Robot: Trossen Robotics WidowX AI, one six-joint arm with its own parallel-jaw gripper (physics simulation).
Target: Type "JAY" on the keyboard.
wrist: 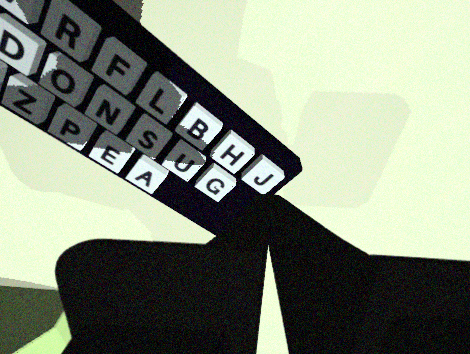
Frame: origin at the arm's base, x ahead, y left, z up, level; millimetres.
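Seen in the pictures: gripper, fingertip midpoint: [267,204].
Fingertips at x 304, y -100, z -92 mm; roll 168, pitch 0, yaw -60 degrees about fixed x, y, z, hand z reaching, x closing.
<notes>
A point is followed by its place in that frame.
A black keyboard [185,205] @[x 260, y -77, z -119 mm] with white letter keys lies slanted from the upper left to the middle of the wrist view. The J key [263,174] @[x 304, y -99, z -113 mm] is at its right end in the upper row. The A key [145,176] @[x 271, y -51, z -113 mm] is the rightmost key of the lower row. No Y key shows in this view. My gripper [267,204] @[x 304, y -100, z -92 mm] is shut with nothing between the fingers. Its tips show just below the J key and to the right of the G key [216,183] @[x 287, y -82, z -113 mm], over the right end of the keyboard, and hide part of it. Whether the tips touch the keyboard cannot be told.
Other keys, such as H [233,151] @[x 307, y -80, z -113 mm], U [185,162] @[x 289, y -64, z -113 mm] and E [112,154] @[x 274, y -33, z -113 mm], stand close together beside these. Shadows fall across the left and middle keys. A pale table surface [350,60] @[x 362, y -103, z -131 mm] surrounds the keyboard. A dark green area [25,310] @[x 98, y -19, z -113 mm] shows at the lower left.
</notes>
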